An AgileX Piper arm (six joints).
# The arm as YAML. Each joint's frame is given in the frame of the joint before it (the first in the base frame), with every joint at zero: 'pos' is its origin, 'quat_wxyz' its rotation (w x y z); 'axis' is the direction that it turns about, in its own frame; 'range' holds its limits. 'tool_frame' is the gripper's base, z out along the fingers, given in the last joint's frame.
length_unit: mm
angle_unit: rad
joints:
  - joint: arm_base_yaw
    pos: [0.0, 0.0, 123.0]
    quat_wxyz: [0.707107, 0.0, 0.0, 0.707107]
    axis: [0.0, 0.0, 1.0]
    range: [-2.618, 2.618]
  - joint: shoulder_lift
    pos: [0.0, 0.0, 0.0]
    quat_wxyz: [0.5, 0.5, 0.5, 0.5]
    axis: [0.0, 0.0, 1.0]
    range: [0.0, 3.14]
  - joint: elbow
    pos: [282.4, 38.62, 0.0]
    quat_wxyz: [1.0, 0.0, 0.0, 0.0]
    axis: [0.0, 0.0, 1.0]
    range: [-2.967, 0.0]
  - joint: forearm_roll
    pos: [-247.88, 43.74, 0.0]
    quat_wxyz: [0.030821, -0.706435, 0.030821, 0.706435]
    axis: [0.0, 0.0, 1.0]
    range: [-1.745, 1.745]
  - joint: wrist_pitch
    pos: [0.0, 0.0, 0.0]
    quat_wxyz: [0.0, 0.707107, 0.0, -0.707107]
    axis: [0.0, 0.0, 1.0]
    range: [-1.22, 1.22]
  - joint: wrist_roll
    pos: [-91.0, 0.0, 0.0]
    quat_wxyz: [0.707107, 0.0, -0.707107, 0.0]
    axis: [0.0, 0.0, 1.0]
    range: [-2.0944, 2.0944]
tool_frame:
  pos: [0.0, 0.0, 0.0]
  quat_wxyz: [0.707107, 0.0, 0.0, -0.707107]
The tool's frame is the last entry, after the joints.
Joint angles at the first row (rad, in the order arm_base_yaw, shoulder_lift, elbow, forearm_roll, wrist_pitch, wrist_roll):
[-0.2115, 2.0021, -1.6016, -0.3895, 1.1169, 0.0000]
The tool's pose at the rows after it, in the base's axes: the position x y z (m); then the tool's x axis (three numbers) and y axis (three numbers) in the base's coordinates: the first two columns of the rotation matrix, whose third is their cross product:
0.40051 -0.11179 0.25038 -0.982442 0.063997 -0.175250 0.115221 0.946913 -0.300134
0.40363 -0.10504 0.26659 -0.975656 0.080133 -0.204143 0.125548 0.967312 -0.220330
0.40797 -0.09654 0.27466 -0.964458 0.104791 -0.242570 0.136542 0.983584 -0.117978
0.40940 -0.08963 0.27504 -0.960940 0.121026 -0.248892 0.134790 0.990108 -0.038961
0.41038 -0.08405 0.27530 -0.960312 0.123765 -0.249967 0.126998 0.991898 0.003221
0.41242 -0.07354 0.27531 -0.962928 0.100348 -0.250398 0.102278 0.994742 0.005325
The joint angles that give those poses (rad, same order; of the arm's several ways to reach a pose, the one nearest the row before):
[-0.2115, 1.9739, -1.6721, -0.3080, 1.1544, -0.0221]
[-0.2115, 1.9679, -1.7332, -0.2137, 1.1982, -0.0505]
[-0.2115, 1.9669, -1.7670, -0.1032, 1.2039, -0.0635]
[-0.2115, 1.9669, -1.7702, -0.0200, 1.2074, -0.0764]
[-0.2070, 1.9669, -1.7715, 0.0246, 1.2110, -0.0850]
[-0.1819, 1.9669, -1.7715, 0.0267, 1.2108, -0.0850]

